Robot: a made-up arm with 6 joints.
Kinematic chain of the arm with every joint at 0, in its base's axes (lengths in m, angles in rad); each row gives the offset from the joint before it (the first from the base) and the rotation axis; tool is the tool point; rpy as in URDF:
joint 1: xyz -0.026 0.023 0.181 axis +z
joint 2: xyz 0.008 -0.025 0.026 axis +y
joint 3: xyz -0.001 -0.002 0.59 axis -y
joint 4: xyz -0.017 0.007 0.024 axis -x
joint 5: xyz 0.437 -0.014 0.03 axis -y
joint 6: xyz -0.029 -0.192 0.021 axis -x
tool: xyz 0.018 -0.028 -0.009 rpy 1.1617 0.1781 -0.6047
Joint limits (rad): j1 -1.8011..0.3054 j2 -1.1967..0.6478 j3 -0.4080..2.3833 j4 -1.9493..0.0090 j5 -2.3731..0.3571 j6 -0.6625..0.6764
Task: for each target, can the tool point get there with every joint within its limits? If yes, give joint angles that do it. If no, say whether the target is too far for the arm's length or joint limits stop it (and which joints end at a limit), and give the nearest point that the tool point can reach.
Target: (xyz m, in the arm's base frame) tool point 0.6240 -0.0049 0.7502
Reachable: yes | joints 0.1205 0.2993 0.7071 -1.4375 -0.2430 0.3815
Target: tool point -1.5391 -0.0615 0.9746
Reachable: no: too far | nearest point -0.9905 -0.0309 0.6978 | short by 0.615 m
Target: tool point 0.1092 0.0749 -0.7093
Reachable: no: joint limits stop it (at a limit: joint 1, joint 2, joint 3, joint 6) | nearest point 0.3610 0.1320 0.1794 | short by 0.925 m
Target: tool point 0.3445 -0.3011 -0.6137
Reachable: no: joint limits stop it (at a limit: joint 2, joint 6) | nearest point 0.2851 -0.2491 0.1802 | short by 0.798 m
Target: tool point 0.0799 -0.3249 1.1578
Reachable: yes | joints -0.5133 0.4723 2.0675 -0.2680 -1.8419 -0.3802
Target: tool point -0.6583 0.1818 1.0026
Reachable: yes | joints -0.6406 -0.7186 1.3464 -0.1587 -1.0114 -0.4570
